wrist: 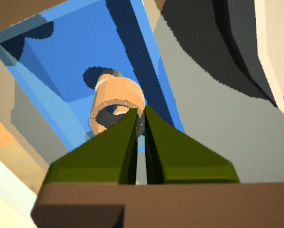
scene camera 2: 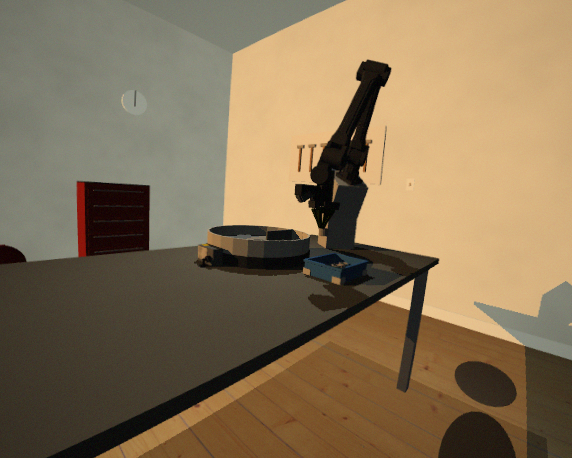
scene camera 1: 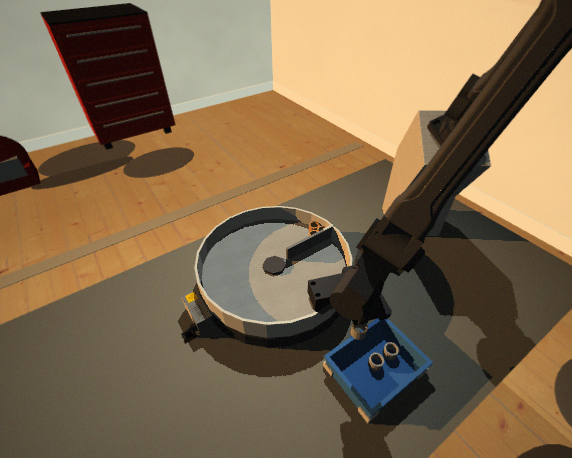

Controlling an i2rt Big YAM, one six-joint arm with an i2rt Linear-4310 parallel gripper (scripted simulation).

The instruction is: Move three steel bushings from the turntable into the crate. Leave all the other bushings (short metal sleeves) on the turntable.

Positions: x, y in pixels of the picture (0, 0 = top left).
Labels:
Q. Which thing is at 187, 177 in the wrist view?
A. My gripper.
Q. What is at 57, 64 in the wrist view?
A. A blue crate.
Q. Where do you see a blue crate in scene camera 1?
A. At 351, 357

